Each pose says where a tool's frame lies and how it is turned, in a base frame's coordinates. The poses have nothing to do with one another.
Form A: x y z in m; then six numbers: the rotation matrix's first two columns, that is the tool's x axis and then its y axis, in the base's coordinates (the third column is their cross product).
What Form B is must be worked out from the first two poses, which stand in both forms.
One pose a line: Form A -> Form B
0.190, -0.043, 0.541, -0.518, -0.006, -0.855, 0.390, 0.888, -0.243 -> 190, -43, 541, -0.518, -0.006, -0.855, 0.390, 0.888, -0.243
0.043, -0.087, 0.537, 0.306, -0.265, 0.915, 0.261, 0.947, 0.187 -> 43, -87, 537, 0.306, -0.265, 0.915, 0.261, 0.947, 0.187
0.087, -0.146, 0.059, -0.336, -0.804, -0.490, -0.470, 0.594, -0.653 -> 87, -146, 59, -0.336, -0.804, -0.490, -0.470, 0.594, -0.653
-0.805, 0.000, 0.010, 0.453, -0.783, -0.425, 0.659, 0.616, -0.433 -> -805, 0, 10, 0.453, -0.783, -0.425, 0.659, 0.616, -0.433
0.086, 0.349, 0.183, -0.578, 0.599, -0.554, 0.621, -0.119, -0.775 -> 86, 349, 183, -0.578, 0.599, -0.554, 0.621, -0.119, -0.775
